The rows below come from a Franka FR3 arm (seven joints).
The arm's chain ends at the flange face. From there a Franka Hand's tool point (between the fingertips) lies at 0.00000 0.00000 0.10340 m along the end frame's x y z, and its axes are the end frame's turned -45 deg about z.
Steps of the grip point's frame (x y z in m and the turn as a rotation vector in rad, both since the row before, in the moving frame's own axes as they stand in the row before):
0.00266, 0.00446, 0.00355, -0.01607, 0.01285, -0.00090
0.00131, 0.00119, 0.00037, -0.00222, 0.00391, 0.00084
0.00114, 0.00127, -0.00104, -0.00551, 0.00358, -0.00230
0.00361, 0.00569, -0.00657, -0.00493, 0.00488, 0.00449
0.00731, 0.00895, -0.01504, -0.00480, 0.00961, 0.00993
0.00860, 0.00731, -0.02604, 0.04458, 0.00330, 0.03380
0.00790, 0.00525, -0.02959, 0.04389, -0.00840, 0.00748
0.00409, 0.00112, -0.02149, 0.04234, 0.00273, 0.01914
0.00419, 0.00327, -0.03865, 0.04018, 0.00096, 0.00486
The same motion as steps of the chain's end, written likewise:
0.00292, 0.00104, 0.00357, -0.00228, 0.02045, -0.00090
0.00132, 0.00004, 0.00037, 0.00120, 0.00433, 0.00084
0.00104, -0.00005, -0.00104, -0.00136, 0.00643, -0.00230
0.00586, 0.00147, -0.00657, -0.00004, 0.00694, 0.00449
0.01044, 0.00151, -0.01503, 0.00340, 0.01019, 0.00993
0.01421, 0.00264, -0.02594, 0.03386, -0.02919, 0.03380
0.01311, 0.00073, -0.02949, 0.02510, -0.03697, 0.00748
0.00655, 0.00122, -0.02140, 0.03187, -0.02801, 0.01914
0.00813, 0.00236, -0.03857, 0.02909, -0.02773, 0.00486

